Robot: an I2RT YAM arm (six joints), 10 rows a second.
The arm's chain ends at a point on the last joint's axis. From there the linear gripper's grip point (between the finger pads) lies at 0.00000 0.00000 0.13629 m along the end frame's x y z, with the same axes.
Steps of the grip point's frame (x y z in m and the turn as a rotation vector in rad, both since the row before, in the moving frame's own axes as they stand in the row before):
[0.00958 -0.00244 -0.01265 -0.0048 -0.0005 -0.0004]
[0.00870 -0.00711 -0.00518 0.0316 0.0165 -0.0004]
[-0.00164 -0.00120 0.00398 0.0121 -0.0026 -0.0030]
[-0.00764 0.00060 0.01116 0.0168 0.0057 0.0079]
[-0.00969 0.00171 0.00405 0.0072 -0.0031 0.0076]
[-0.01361 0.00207 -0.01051 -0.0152 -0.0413 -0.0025]
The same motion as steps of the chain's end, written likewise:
[0.00965 -0.00309 -0.01265 -0.0048 -0.0005 -0.0004]
[0.00645 -0.00280 -0.00509 0.0316 0.0165 -0.0004]
[-0.00128 0.00045 0.00399 0.0121 -0.0026 -0.0030]
[-0.00843 0.00289 0.01118 0.0168 0.0057 0.0079]
[-0.00927 0.00269 0.00405 0.0072 -0.0031 0.0076]
[-0.00799 -0.00001 -0.01038 -0.0152 -0.0413 -0.0025]

